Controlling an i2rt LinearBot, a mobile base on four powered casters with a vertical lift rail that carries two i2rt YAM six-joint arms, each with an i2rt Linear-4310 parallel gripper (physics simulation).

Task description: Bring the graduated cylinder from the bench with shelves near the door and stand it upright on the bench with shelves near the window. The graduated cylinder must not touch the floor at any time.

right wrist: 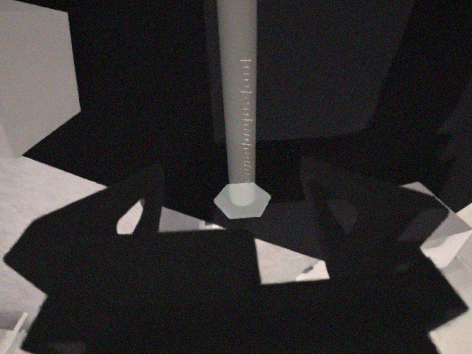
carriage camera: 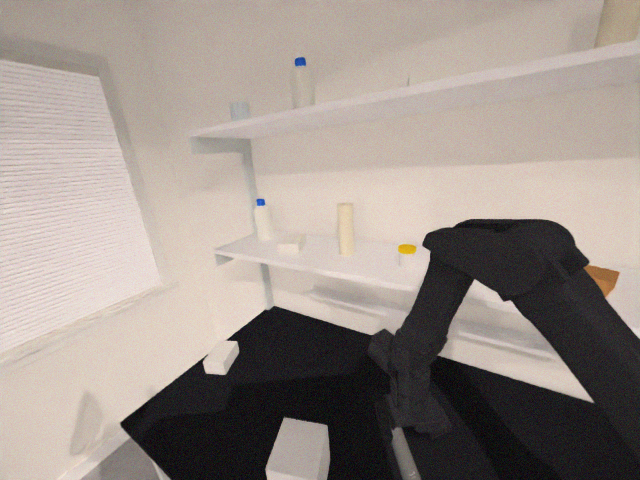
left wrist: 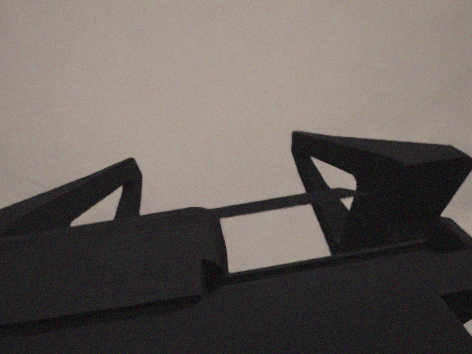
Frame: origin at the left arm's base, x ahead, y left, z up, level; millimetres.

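Seen in the pictures: left gripper, fingertip midpoint: (left wrist: 215, 153); right gripper, fingertip midpoint: (right wrist: 232, 167) (carriage camera: 409, 438).
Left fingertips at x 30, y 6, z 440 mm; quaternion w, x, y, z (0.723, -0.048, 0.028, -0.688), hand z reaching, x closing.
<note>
Offsets run from my left fingertips to a thing's top centre. "pt": to the spot under its first point. Level surfaces: height alone.
The graduated cylinder @[pt dx +325, dy -514, dz -758 mm] (carriage camera: 404, 454) (right wrist: 241, 100) lies on its side on the black bench top @[dz -807 mm] (carriage camera: 310, 361) (right wrist: 135, 100). In the right wrist view its pale hexagonal foot shows between the fingers, and its tube runs out at the top edge. In the carriage camera its far part is hidden behind my right gripper. My right gripper (carriage camera: 408, 421) (right wrist: 232, 167) is open above the cylinder, with nothing between its fingers. My left gripper (left wrist: 215, 153) is open and empty before a plain pale surface; the cylinder does not show in that view.
Two white blocks @[dx +753, dy +97, dz -749 mm] (carriage camera: 222, 356) @[dx +320, dy -248, dz -677 mm] (carriage camera: 299, 449) stand on the bench. The lower shelf @[dz -350 mm] (carriage camera: 310, 260) holds a blue-capped bottle @[pt dx +959, dy -114, dz -268 mm] (carriage camera: 263, 222), a beige cylinder @[pt dx +700, dy -435, dz -254 mm] (carriage camera: 345, 229) and a yellow-lidded jar @[pt dx +562, dy -595, dz -308 mm] (carriage camera: 407, 255). The upper shelf (carriage camera: 361, 105) holds another bottle @[pt dx +804, dy -331, dz +197 mm] (carriage camera: 302, 87). A blind-covered window @[pt dx +1135, dy +845, dz -104 mm] (carriage camera: 62, 196) is at the left.
</note>
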